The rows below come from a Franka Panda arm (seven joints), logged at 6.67 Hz.
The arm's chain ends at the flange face. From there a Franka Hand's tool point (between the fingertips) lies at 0.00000 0.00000 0.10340 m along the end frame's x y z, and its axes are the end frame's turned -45 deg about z.
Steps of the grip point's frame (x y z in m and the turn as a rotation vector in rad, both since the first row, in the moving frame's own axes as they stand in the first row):
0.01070, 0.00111, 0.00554, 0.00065, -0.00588, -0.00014
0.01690, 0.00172, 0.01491, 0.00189, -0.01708, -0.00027
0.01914, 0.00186, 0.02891, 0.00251, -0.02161, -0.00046
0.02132, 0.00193, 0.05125, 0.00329, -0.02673, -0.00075
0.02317, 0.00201, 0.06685, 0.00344, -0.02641, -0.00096
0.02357, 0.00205, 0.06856, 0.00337, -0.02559, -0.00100
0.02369, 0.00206, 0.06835, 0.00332, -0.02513, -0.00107
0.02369, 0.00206, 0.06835, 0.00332, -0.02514, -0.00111
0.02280, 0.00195, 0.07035, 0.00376, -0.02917, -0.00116
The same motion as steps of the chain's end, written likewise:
0.00883, -0.00716, 0.00554, -0.00370, -0.00462, -0.00014
0.01455, -0.01184, 0.01493, -0.01074, -0.01341, -0.00027
0.01661, -0.01362, 0.02893, -0.01351, -0.01706, -0.00046
0.01863, -0.01543, 0.05129, -0.01657, -0.02123, -0.00075
0.01999, -0.01664, 0.06689, -0.01624, -0.02111, -0.00096
0.02023, -0.01684, 0.06859, -0.01571, -0.02048, -0.00100
0.02029, -0.01689, 0.06838, -0.01542, -0.02012, -0.00107
0.02029, -0.01689, 0.06838, -0.01543, -0.02012, -0.00111
0.01991, -0.01660, 0.07039, -0.01797, -0.02329, -0.00116

